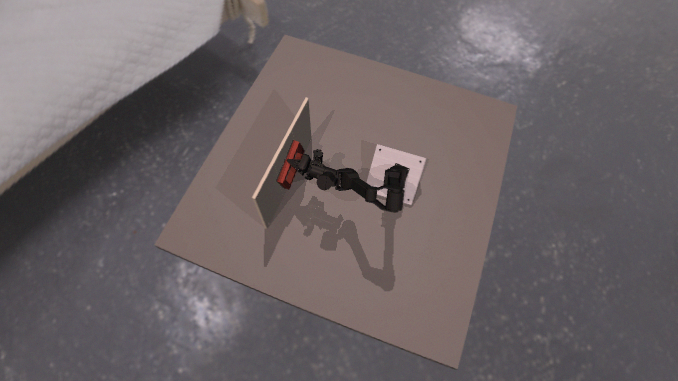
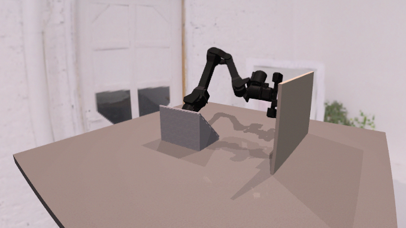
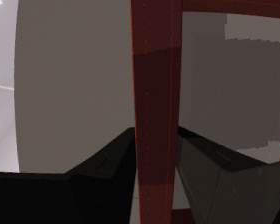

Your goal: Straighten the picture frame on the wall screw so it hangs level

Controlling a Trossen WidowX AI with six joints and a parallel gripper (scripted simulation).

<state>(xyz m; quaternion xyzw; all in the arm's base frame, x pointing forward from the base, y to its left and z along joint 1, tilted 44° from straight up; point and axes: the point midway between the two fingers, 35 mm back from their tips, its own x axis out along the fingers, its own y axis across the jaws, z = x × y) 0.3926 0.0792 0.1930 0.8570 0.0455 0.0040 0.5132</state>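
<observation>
My gripper tip is now 10 mm to the left of the red picture frame and 50 mm above it. Round my gripper tip: wall panel: 20 mm ahead, 10 mm to the right, 60 mm below.
</observation>
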